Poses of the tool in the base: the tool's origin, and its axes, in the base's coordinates. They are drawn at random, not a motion.
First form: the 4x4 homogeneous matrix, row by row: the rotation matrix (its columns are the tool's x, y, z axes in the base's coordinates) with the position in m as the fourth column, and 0 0 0 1 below. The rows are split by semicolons.
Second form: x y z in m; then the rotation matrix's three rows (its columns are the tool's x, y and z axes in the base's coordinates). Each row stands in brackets. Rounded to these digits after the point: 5 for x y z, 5 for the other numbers.
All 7 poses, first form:
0.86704 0.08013 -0.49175 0.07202; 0.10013 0.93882 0.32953 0.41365; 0.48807 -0.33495 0.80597 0.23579; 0 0 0 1
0.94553 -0.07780 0.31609 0.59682; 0.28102 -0.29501 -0.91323 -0.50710; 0.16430 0.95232 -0.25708 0.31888; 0 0 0 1
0.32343 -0.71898 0.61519 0.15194; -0.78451 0.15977 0.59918 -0.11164; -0.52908 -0.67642 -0.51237 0.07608; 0 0 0 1
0.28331 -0.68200 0.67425 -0.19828; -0.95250 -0.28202 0.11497 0.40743; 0.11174 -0.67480 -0.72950 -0.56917; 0 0 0 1
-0.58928 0.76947 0.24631 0.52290; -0.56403 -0.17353 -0.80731 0.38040; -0.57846 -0.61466 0.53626 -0.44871; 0 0 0 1
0.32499 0.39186 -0.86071 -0.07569; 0.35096 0.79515 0.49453 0.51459; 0.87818 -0.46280 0.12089 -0.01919; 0 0 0 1
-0.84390 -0.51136 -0.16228 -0.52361; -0.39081 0.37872 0.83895 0.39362; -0.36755 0.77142 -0.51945 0.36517; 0 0 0 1
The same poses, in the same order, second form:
[0.07202 0.41365 0.23579], [[0.86704 0.08013 -0.49175], [0.10013 0.93882 0.32953], [0.48807 -0.33495 0.80597]]
[0.59682 -0.50710 0.31888], [[0.94553 -0.07780 0.31609], [0.28102 -0.29501 -0.91323], [0.16430 0.95232 -0.25708]]
[0.15194 -0.11164 0.07608], [[0.32343 -0.71898 0.61519], [-0.78451 0.15977 0.59918], [-0.52908 -0.67642 -0.51237]]
[-0.19828 0.40743 -0.56917], [[0.28331 -0.68200 0.67425], [-0.95250 -0.28202 0.11497], [0.11174 -0.67480 -0.72950]]
[0.52290 0.38040 -0.44871], [[-0.58928 0.76947 0.24631], [-0.56403 -0.17353 -0.80731], [-0.57846 -0.61466 0.53626]]
[-0.07569 0.51459 -0.01919], [[0.32499 0.39186 -0.86071], [0.35096 0.79515 0.49453], [0.87818 -0.46280 0.12089]]
[-0.52361 0.39362 0.36517], [[-0.84390 -0.51136 -0.16228], [-0.39081 0.37872 0.83895], [-0.36755 0.77142 -0.51945]]

